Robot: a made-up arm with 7 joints. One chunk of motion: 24 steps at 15 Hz.
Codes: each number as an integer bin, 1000 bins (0 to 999) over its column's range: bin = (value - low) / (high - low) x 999, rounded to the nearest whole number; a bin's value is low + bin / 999 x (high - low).
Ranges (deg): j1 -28..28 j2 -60..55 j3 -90..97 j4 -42..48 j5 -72..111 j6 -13..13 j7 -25..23
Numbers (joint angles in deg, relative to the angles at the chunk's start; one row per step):
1: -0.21 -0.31 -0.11 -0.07 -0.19 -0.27 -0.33
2: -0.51 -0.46 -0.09 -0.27 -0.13 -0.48 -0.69
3: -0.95 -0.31 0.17 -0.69 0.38 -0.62 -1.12
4: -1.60 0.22 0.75 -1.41 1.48 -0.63 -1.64
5: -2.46 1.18 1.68 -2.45 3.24 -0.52 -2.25
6: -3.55 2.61 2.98 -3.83 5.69 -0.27 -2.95
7: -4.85 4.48 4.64 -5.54 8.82 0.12 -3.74
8: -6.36 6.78 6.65 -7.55 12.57 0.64 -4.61
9: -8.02 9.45 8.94 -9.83 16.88 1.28 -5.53
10: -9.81 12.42 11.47 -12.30 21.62 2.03 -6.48
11: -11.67 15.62 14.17 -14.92 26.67 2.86 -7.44
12: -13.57 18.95 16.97 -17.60 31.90 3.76 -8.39
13: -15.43 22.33 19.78 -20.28 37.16 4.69 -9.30
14: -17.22 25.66 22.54 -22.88 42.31 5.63 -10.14
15: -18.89 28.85 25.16 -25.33 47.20 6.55 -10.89
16: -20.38 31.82 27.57 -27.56 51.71 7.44 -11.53
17: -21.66 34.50 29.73 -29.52 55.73 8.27 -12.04
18: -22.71 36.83 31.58 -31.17 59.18 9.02 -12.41
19: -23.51 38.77 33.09 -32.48 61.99 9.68 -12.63
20: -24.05 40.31 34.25 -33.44 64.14 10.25 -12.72
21: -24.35 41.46 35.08 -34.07 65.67 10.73 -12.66
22: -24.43 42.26 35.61 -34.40 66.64 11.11 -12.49
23: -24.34 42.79 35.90 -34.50 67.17 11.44 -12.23
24: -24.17 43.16 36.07 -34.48 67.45 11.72 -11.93
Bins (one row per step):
1: 496 519 480 465 392 489 513
2: 490 517 480 463 392 481 506
3: 483 519 482 459 395 476 497
4: 471 523 485 451 401 475 486
5: 456 531 490 439 411 480 473
6: 436 544 497 424 424 489 459
7: 413 560 506 405 441 504 442
8: 386 580 516 382 462 524 424
9: 356 603 529 357 485 549 405
10: 324 629 542 330 511 577 385
11: 291 657 557 301 539 609 365
12: 257 686 571 271 567 644 346
13: 224 715 586 241 596 680 327
14: 192 744 601 212 624 716 309
15: 163 772 615 185 651 751 294
16: 136 798 628 160 675 785 280
17: 113 821 640 139 697 817 270
18: 94 841 650 120 716 846 262
19: 80 858 658 106 731 871 257
20: 70 871 664 95 743 893 256
21: 65 881 668 88 752 912 257
22: 64 888 671 84 757 926 260
23: 65 893 673 83 760 939 266
24: 68 896 673 83 761 950 272

